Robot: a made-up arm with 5 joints.
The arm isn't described. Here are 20 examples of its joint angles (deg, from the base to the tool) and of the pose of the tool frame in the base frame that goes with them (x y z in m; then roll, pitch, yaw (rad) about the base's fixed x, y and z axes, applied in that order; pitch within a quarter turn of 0, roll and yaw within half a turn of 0).
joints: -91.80 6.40 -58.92 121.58 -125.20
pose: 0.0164 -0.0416 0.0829 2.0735 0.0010 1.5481
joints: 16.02 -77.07 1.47 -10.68 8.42
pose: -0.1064 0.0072 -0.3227 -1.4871 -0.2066 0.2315
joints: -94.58 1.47 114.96 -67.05 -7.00
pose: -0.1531 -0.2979 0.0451 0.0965 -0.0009 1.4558
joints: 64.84 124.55 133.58 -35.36 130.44
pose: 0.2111 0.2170 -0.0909 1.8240 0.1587 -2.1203
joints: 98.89 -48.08 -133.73 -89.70 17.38
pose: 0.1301 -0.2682 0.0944 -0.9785 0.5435 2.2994
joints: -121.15 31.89 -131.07 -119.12 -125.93
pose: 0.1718 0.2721 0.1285 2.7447 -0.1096 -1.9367
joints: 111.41 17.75 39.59 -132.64 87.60
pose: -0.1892 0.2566 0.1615 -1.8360 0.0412 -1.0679
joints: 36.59 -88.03 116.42 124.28 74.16
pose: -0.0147 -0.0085 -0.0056 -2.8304 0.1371 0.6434
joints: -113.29 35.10 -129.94 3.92 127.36
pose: -0.1902 0.1794 0.0191 -2.6760 -0.4275 0.4590
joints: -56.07 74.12 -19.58 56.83 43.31
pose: -0.1234 0.0406 0.1740 -0.0655 -1.2080 -0.1314
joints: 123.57 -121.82 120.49 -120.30 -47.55
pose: -0.1060 0.0967 0.1845 -2.9781 0.8355 -0.2288
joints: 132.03 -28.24 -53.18 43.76 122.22
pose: 0.0888 -0.1472 0.0786 -2.0683 0.4889 -2.2707
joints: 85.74 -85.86 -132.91 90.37 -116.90
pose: 0.0362 0.0684 0.0017 -2.7712 -0.7529 -1.5773
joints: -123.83 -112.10 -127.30 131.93 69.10
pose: -0.0269 0.0941 -0.1607 1.5043 -1.1438 -0.1223
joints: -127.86 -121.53 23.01 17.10 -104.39
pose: -0.1743 0.1887 -0.3233 -0.3015 -0.0879 -2.1775
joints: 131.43 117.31 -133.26 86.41 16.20
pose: 0.0837 0.1039 0.0847 -2.4444 0.6031 -1.2113
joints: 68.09 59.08 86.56 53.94 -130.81
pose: 0.0091 0.1236 0.3011 -3.0475 0.4808 0.8707
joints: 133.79 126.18 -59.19 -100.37 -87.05
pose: 0.3520 0.1115 0.3559 -2.4220 0.5603 2.8118
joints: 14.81 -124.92 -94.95 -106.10 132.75
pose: -0.2578 -0.2060 -0.2220 1.7770 -0.1592 0.3708
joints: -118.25 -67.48 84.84 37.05 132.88
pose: 0.0395 -0.1802 -0.1871 2.9461 -0.7535 -2.4634
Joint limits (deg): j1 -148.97..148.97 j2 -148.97..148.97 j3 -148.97..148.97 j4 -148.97..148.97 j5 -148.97..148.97
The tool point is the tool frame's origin. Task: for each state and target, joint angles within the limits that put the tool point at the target. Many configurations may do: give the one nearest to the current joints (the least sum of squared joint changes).
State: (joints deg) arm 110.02 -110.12 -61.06 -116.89 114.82
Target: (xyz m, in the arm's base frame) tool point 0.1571 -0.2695 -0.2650
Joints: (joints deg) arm 94.43 -119.83 -80.85 -99.44 114.12
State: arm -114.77 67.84 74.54 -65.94 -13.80
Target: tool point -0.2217 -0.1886 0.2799
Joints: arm -138.30 71.68 75.08 -33.32 -3.08
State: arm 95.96 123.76 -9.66 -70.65 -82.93
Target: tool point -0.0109 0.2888 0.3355
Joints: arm 108.14 88.95 15.89 -116.87 -79.75
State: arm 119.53 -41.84 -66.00 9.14 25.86
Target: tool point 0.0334 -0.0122 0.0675
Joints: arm 115.21 -40.03 -101.47 60.56 55.38
